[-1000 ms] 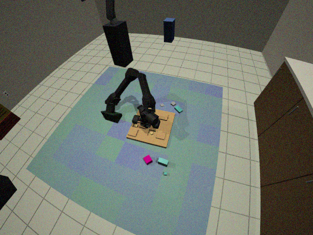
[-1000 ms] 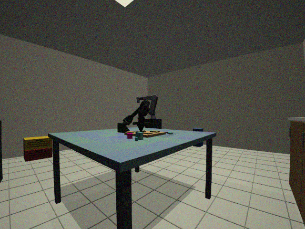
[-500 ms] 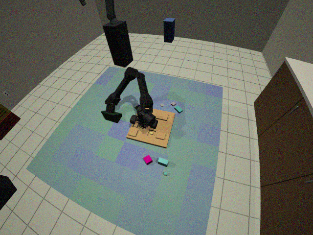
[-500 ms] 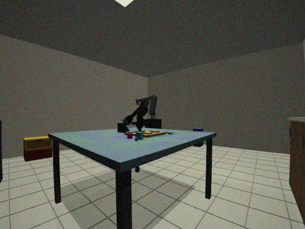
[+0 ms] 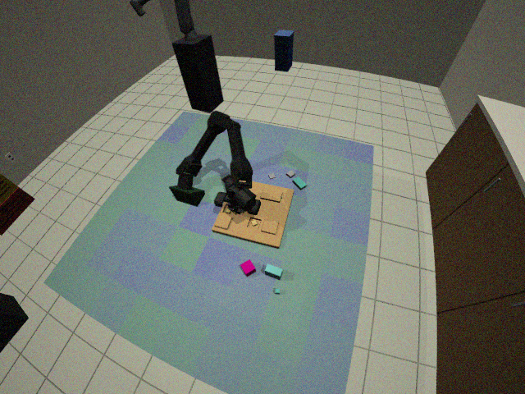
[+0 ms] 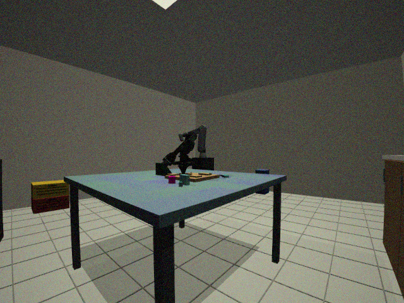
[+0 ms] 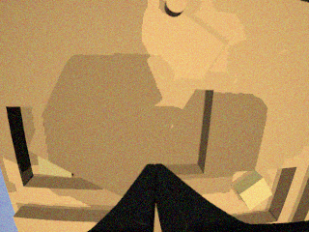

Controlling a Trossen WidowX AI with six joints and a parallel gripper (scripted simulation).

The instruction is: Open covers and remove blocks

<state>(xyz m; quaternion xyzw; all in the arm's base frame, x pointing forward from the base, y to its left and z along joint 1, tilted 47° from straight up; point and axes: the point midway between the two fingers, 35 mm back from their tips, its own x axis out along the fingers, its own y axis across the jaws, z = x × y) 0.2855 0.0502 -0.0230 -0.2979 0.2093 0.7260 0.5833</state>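
Right now my gripper tip is 40 mm to the right of the tan puzzle board and 40 mm short of it. Also, from my gripper tip: cyan block 250 mm ahead, 170 mm to the right; then oblong orange block 220 mm to the left, 100 mm behind, 20 mm below; then magenta block 200 mm to the right, 150 mm ahead.
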